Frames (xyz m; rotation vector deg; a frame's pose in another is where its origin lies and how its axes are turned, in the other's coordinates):
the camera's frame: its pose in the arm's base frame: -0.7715 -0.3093 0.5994 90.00 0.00 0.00
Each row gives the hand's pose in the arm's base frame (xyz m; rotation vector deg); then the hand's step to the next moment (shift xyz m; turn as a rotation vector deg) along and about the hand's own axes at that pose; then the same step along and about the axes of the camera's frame.
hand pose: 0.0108 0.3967 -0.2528 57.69 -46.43 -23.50
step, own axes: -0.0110 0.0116 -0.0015 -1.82 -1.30 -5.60
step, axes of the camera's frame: -0.0066 0.0052 -0.0137 3.15 -3.47 -3.80
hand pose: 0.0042 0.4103 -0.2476 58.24 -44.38 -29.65
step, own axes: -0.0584 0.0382 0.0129 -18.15 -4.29 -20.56
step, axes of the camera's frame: -0.0456 0.0190 -0.0510 4.35 -16.05 -22.23
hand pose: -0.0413 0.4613 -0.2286 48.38 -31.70 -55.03
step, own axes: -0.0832 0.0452 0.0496 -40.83 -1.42 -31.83
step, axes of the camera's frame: -0.0546 0.0614 -0.0684 3.15 -21.15 -47.17
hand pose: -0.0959 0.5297 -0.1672 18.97 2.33 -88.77
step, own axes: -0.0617 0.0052 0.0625 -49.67 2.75 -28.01
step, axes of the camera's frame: -0.0081 0.0750 -0.0453 6.28 -14.69 -54.81
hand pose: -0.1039 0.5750 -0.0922 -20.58 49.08 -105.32
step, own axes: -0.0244 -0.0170 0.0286 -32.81 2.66 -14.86
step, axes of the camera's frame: 0.0158 0.0353 -0.0143 6.89 -7.74 -34.60
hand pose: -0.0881 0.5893 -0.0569 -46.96 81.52 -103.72
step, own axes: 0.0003 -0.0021 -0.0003 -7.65 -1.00 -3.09
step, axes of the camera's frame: -0.0007 0.0020 -0.0003 1.70 -0.14 -8.13
